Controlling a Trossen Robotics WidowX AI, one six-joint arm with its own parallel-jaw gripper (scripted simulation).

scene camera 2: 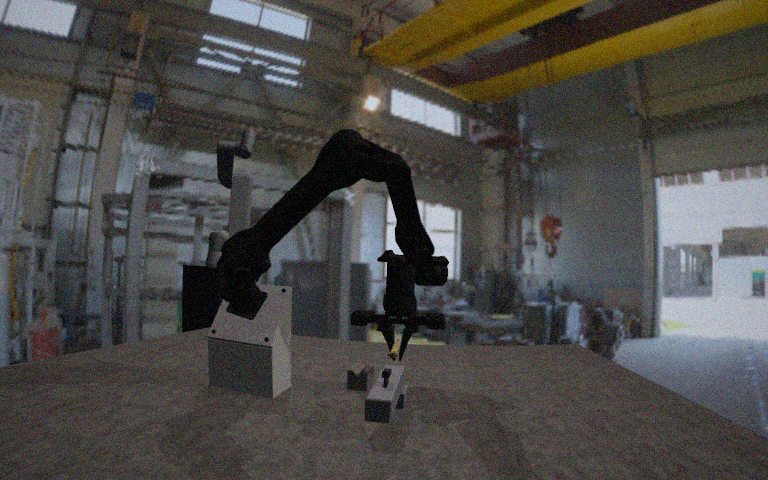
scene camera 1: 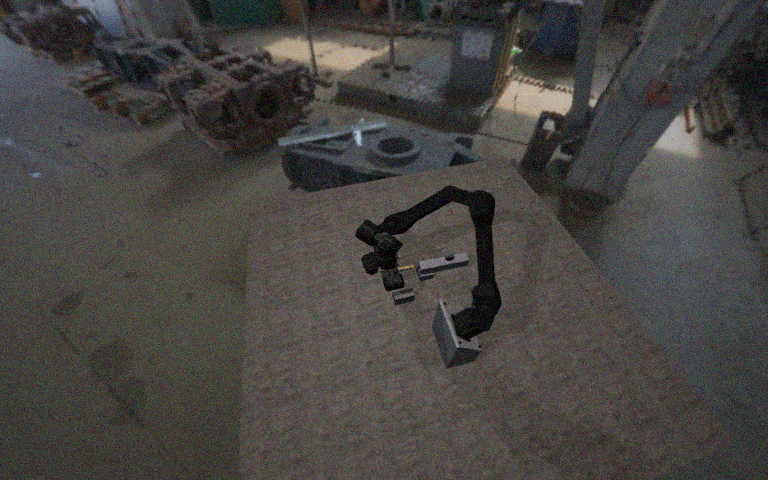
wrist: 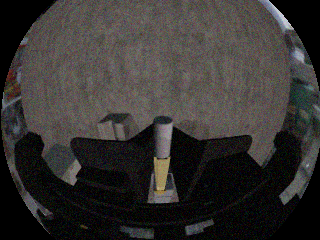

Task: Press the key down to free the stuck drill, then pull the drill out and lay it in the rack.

Labels:
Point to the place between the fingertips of the gripper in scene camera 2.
At 396,360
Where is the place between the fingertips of the gripper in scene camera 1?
388,276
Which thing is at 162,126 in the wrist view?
A drill.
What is the gripper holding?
A drill.

